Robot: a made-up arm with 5 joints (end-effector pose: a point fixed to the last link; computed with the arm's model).
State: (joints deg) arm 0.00 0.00 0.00 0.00 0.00
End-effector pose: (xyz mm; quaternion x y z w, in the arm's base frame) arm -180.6 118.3 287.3 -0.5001 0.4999 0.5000 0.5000
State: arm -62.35 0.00 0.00 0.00 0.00
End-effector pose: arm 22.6 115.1 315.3 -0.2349 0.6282 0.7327 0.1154
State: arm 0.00 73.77 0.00 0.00 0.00
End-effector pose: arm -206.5 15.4 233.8 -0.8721 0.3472 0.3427 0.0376
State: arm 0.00 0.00 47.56 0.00 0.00
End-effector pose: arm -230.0 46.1 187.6 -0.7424 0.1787 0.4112 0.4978
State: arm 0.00 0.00 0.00 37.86 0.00
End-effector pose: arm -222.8 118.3 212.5 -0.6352 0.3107 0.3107 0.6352
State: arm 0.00 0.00 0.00 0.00 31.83
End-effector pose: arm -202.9 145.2 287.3 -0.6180 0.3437 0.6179 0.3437
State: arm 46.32 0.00 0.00 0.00 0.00
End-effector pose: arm -253.3 147.1 152.6 -0.6064 0.3073 0.2280 0.6970
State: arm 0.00 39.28 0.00 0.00 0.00
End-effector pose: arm -207.9 72.5 247.5 -0.7354 0.4414 0.4389 0.2680
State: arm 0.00 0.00 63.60 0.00 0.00
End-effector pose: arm -222.1 19.2 151.2 -0.7972 0.0606 0.3644 0.4776
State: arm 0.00 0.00 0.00 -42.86 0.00
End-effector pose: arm -89.8 118.3 320.7 -0.2828 0.6481 0.6481 0.2828
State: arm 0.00 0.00 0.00 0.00 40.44
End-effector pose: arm -211.1 149.9 287.3 -0.6421 0.2963 0.6420 0.2964
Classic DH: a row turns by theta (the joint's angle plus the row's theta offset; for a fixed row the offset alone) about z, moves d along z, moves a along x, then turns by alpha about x. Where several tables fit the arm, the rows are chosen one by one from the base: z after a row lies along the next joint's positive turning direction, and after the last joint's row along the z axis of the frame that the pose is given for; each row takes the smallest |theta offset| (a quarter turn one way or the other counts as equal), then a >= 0, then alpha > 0; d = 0 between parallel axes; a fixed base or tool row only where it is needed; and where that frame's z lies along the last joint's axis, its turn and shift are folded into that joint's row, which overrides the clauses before.
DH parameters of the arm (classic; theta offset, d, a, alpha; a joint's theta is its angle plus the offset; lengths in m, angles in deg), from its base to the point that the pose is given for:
base (fixed): 0.85 0.1033 -0.0536 102.49
joint 1: 44.57 -0.0787 0.0726 -88.91
joint 2: 38.1 0.0686 -0.0273 55.47
joint 3: -55.78 -0.0167 -0.0272 36.27
joint 4: -1.45 -0.0393 -0.1461 -90
joint 5: 0 0.099 0.0582 -90
tool (fixed): 90 0.0257 0 0

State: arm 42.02 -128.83 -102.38 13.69 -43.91
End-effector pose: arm -109.3 -56.8 143.2 -0.6412 -0.2745 -0.7146 0.0542
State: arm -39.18 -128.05 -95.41 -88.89 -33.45
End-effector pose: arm -50.5 128.5 117.6 -0.7172 0.4925 -0.3667 0.3296
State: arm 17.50 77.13 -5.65 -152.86 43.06
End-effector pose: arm 16.9 117.4 101.7 -0.2265 -0.8428 -0.4808 0.0851
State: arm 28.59 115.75 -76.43 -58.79 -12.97
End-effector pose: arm -37.4 149.4 186.4 -0.1985 0.9080 -0.1801 0.3219
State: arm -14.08 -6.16 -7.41 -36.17 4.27
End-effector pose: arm -31.8 119.6 330.8 -0.1668 0.6506 0.7030 0.2341
